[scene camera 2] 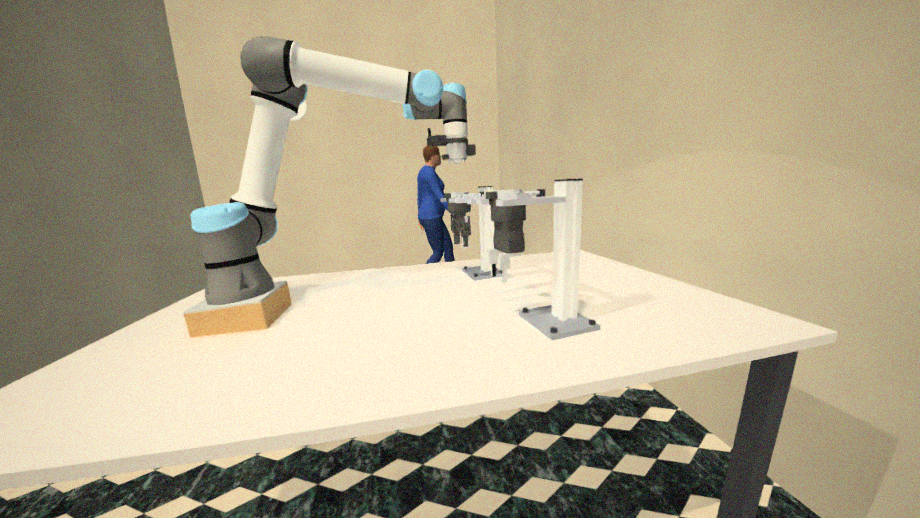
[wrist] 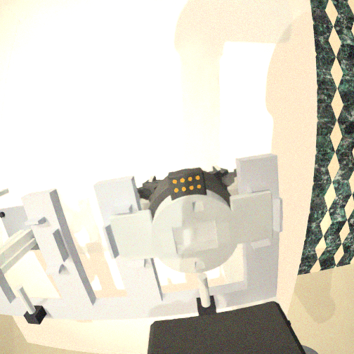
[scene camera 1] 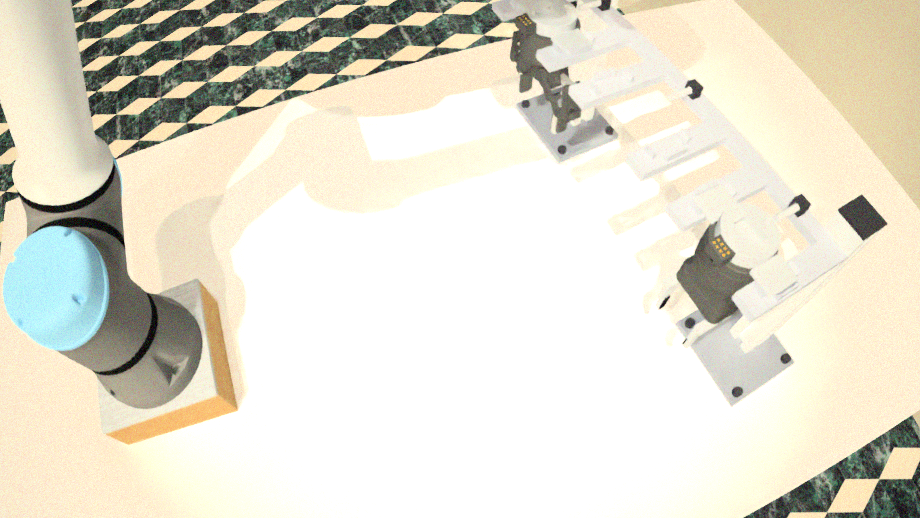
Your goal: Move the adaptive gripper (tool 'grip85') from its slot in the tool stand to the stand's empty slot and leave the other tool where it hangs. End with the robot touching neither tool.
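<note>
The adaptive gripper hangs upright in the far end slot of the tool stand. Its round coupling plate rests between two support bars and its fingers stand apart, empty. The arm's bare wrist flange is clear above the stand, apart from both tools. The other tool, a dark body with pale fingers, hangs in the near end slot. The middle slot between them is empty; a support bar borders it.
The robot base stands on a wooden block at the left of the table. The near stand post rises above the rail. A person in blue stands behind the table. A dark wrist part fills the bottom of the wrist view.
</note>
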